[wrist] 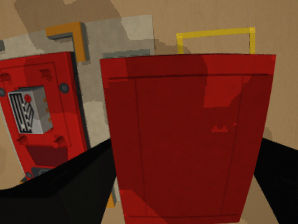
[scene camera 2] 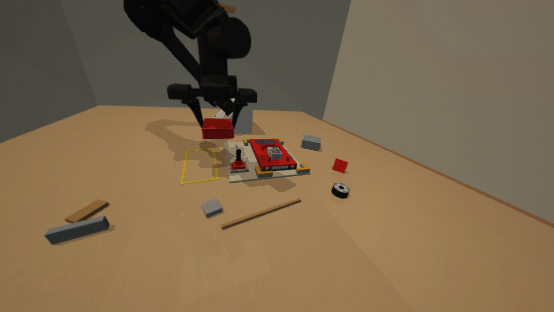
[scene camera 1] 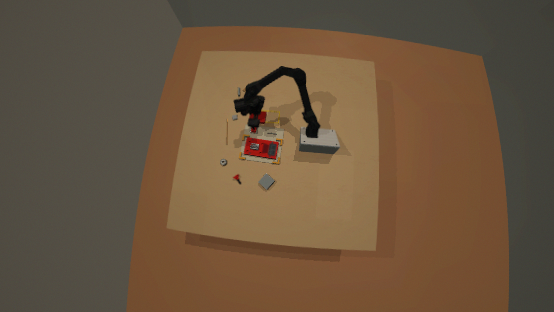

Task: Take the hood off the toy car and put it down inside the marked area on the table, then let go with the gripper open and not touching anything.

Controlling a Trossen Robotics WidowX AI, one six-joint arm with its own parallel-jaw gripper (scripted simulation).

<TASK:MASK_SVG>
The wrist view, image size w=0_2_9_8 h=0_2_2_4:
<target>gripper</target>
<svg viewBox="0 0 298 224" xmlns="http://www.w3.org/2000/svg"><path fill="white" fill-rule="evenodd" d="M110 139L102 141L97 147L86 149L81 155L73 157L72 160L61 164L60 167L44 172L43 175L33 177L32 180L15 185L13 188L0 189L0 224L101 224L106 205L108 205L109 194L112 193L114 181L117 179L117 173L114 171ZM262 137L261 148L259 148L257 165L255 165L254 171L255 180L261 186L262 192L265 194L278 224L298 224L297 149L287 147L285 144L278 144L273 140L266 140Z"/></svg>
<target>red hood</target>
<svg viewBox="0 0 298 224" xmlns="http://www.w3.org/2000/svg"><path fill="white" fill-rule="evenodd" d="M275 55L265 55L265 53L249 55L249 53L225 52L198 53L198 55L194 55L194 53L173 53L173 55L106 57L106 59L100 59L102 91L104 91L106 117L108 117L110 145L112 145L114 171L117 173L125 224L225 224L225 222L235 224L235 222L239 222L239 217L241 217L243 208L245 208L247 192L249 192L251 180L253 180L263 131L265 131L267 108L269 108L271 87L273 87L275 60L277 60Z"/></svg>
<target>grey engine block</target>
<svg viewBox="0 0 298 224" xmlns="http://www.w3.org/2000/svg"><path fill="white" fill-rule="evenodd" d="M44 87L21 88L8 92L9 103L11 103L12 113L15 116L16 127L19 129L20 135L40 135L40 133L47 132L49 128L53 128Z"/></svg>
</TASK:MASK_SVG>
